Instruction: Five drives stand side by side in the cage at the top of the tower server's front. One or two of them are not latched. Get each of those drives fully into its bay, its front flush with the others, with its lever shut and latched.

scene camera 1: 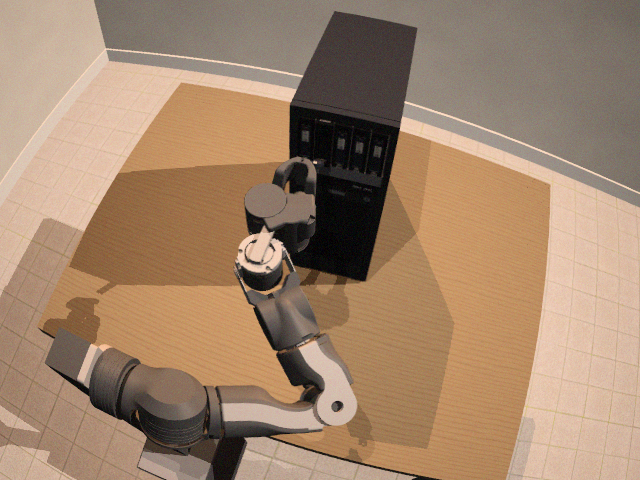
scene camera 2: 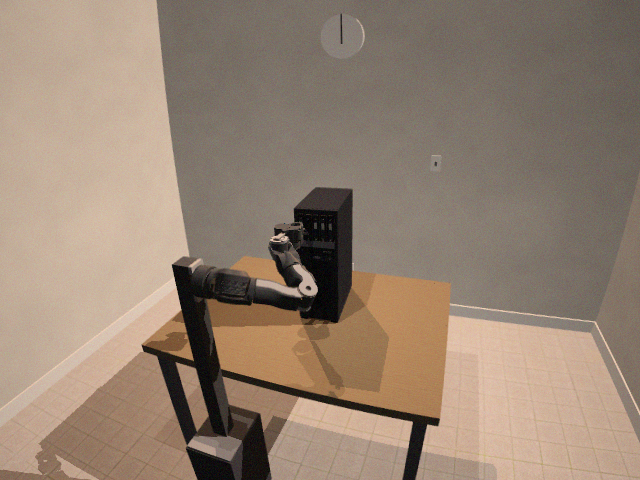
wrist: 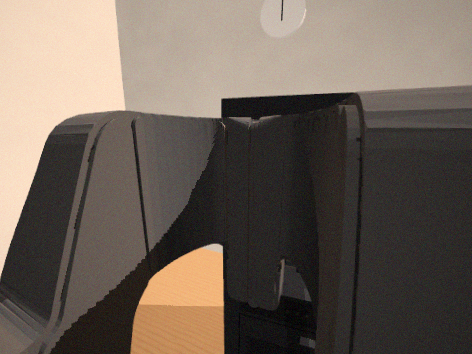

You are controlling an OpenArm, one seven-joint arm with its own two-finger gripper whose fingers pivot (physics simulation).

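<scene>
The black tower server (scene camera 1: 356,67) (scene camera 2: 345,248) (wrist: 290,106) stands upright at the back of the table. In scene camera 1, the leftmost drive (scene camera 1: 305,135) and the three drives on the right (scene camera 1: 341,143) (scene camera 1: 358,147) (scene camera 1: 377,151) show pale labels and look shut. The second drive from the left (scene camera 1: 324,136) looks dark, and its lever (scene camera 1: 316,162) stands out open low at its front. My gripper (scene camera 1: 303,161) (scene camera 2: 301,227) (wrist: 262,208) is shut and empty, its tips at the lower left of the cage, close to that lever. Contact cannot be told. In the wrist view my fingers hide the cage.
The wooden table (scene camera 1: 491,258) (scene camera 2: 408,330) carries the tower. The arm reaches in from the front left, mounted on a dark post (scene camera 2: 204,341). A ledge (scene camera 1: 351,173) runs below the drives. Walls stand behind and to the left.
</scene>
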